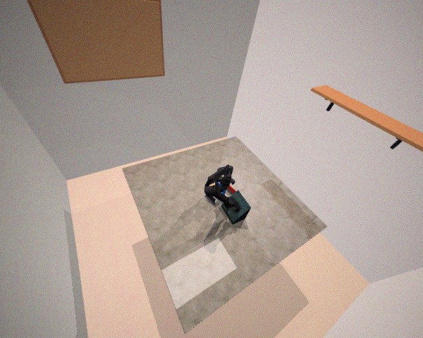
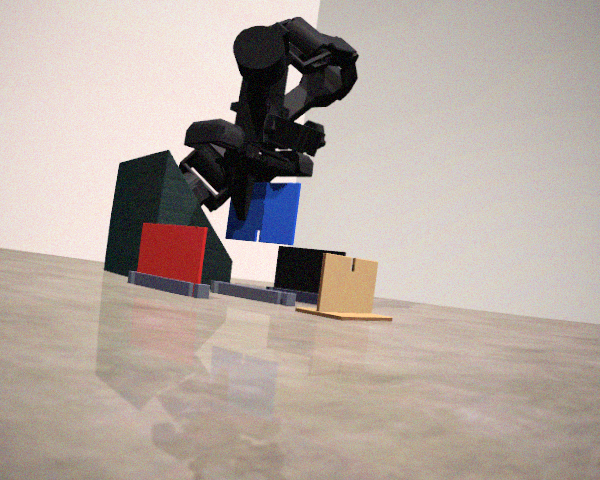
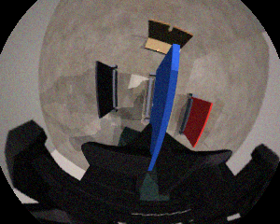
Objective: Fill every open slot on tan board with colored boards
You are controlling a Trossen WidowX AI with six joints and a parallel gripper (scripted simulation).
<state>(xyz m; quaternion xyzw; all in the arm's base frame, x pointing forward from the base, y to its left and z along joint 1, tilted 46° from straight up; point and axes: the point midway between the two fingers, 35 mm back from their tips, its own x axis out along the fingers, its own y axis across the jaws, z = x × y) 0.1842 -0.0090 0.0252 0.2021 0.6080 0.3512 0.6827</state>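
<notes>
My gripper tip is now 160 mm short of the tan board, 60 mm above it and 20 mm to the right of it. Round my gripper tip: red board: 100 mm to the right, 70 mm below, 20 mm ahead; black board: 100 mm to the left, 70 mm below, 20 mm ahead; blue board: 20 mm ahead, 10 mm to the left.
</notes>
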